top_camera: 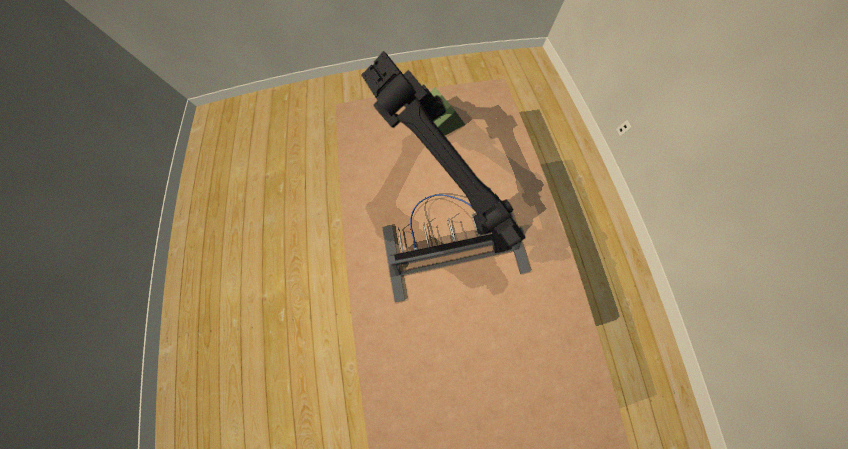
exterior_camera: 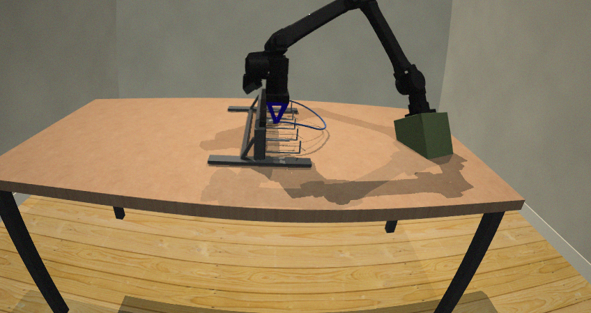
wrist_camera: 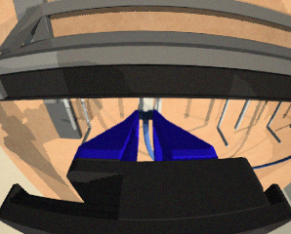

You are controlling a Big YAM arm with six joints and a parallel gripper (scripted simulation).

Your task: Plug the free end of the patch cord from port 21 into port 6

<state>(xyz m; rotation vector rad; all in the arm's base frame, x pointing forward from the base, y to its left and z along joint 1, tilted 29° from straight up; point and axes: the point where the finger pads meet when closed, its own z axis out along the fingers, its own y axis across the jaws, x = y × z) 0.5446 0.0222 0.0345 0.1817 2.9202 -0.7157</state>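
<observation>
Now: the plug 20 mm ahead of my hand.
</observation>
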